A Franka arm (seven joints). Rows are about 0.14 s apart.
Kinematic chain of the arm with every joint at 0, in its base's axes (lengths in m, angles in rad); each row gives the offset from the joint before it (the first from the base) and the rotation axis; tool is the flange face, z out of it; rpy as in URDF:
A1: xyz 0 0 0.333 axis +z
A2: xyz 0 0 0 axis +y
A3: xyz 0 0 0.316 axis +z
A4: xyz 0.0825 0 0 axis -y
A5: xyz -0.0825 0 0.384 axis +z
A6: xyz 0 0 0 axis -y
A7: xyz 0.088 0 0 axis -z
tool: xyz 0 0 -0.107 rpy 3.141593 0 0
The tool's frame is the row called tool.
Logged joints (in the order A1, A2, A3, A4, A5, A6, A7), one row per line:
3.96, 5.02, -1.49, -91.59, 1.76, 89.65, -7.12
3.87, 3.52, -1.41, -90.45, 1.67, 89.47, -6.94
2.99, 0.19, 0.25, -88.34, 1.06, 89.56, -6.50
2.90, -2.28, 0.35, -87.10, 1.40, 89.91, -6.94
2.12, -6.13, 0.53, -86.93, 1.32, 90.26, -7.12
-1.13, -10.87, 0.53, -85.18, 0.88, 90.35, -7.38
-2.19, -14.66, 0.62, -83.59, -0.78, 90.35, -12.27
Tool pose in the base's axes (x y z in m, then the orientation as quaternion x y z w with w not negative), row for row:
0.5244, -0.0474, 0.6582, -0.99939, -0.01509, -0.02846, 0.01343
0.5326, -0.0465, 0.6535, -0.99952, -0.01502, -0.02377, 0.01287
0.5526, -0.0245, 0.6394, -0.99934, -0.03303, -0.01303, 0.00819
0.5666, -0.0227, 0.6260, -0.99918, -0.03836, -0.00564, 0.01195
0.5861, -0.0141, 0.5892, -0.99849, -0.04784, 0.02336, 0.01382
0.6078, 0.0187, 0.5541, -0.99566, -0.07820, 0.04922, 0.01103
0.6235, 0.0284, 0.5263, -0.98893, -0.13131, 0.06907, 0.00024
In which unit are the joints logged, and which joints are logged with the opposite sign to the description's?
The joints are logged in degrees. Opposite sign: A1, A2.
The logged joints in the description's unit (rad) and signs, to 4 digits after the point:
-0.0691, -0.0876, -0.0260, -1.5985, 0.0307, 1.5647, -0.1243
-0.0675, -0.0614, -0.0246, -1.5787, 0.0291, 1.5615, -0.1211
-0.0522, -0.0033, 0.0044, -1.5418, 0.0185, 1.5631, -0.1134
-0.0506, 0.0398, 0.0061, -1.5202, 0.0244, 1.5692, -0.1211
-0.0370, 0.1070, 0.0093, -1.5172, 0.0230, 1.5753, -0.1243
0.0197, 0.1897, 0.0093, -1.4867, 0.0154, 1.5769, -0.1288
0.0382, 0.2559, 0.0108, -1.4589, -0.0136, 1.5769, -0.2142

